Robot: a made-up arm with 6 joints. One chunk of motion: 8 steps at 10 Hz.
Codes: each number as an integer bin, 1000 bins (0 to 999) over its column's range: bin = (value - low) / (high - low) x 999, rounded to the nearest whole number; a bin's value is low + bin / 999 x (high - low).
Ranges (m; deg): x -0.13..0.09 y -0.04..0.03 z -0.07..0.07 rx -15..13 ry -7..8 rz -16..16
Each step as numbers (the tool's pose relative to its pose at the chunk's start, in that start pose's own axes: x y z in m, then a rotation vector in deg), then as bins.
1 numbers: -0.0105 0.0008 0.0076 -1.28 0.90 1.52
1 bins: 543 582 554 490 526 547
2 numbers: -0.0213 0.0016 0.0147 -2.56 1.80 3.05
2 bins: 494 594 604 444 586 595
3 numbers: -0.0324 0.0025 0.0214 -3.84 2.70 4.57
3 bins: 443 607 652 398 646 642
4 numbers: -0.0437 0.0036 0.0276 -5.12 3.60 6.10
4 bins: 392 622 696 353 706 690
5 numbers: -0.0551 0.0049 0.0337 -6.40 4.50 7.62
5 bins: 340 641 740 307 766 737
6 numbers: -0.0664 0.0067 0.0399 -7.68 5.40 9.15
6 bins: 289 666 784 261 826 785
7 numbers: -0.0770 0.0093 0.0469 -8.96 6.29 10.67
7 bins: 241 704 834 215 885 833
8 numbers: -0.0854 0.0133 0.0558 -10.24 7.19 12.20
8 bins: 203 761 898 170 945 880
